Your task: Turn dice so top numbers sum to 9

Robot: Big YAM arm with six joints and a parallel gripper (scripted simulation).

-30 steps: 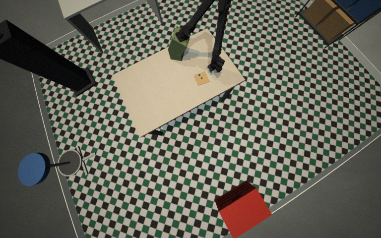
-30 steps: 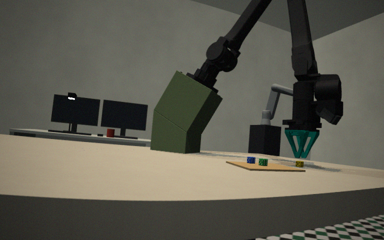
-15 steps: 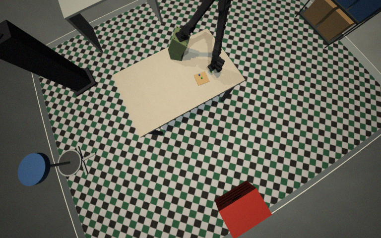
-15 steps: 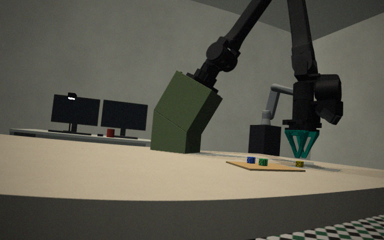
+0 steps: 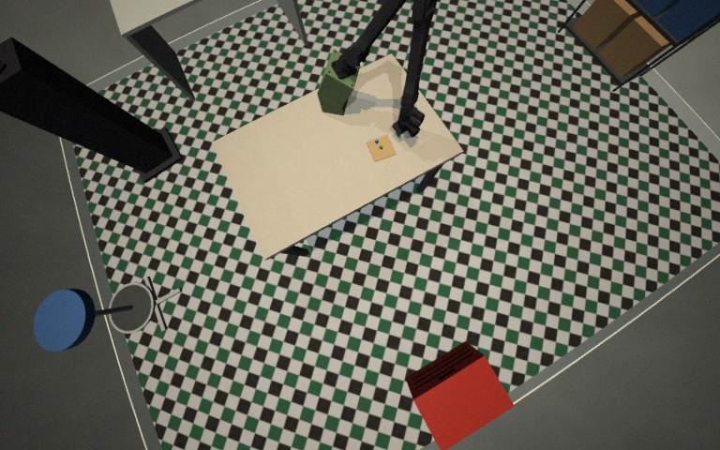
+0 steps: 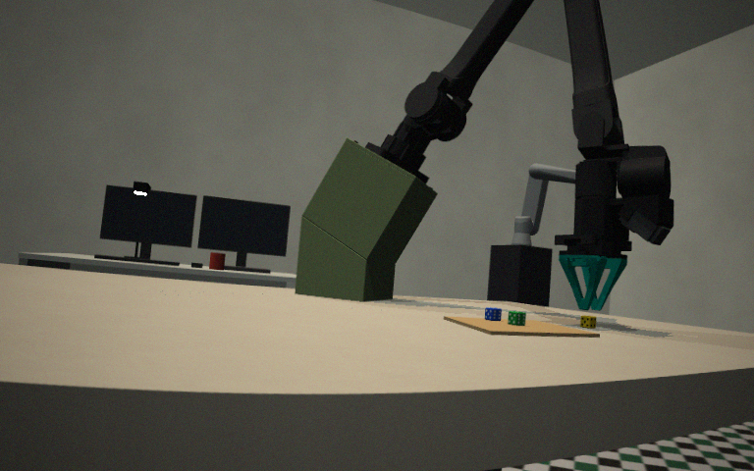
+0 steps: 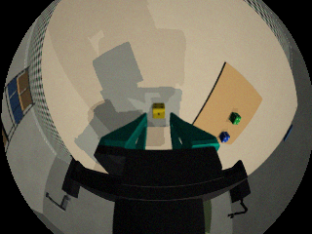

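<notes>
Right now the yellow die is 3 cm below my hand. The rest, counted from my hand: blue die 5 cm behind, 14 cm to the right, 2 cm below; green die 14 cm to the right, 2 cm below; mat 14 cm to the right, 3 cm below.
</notes>
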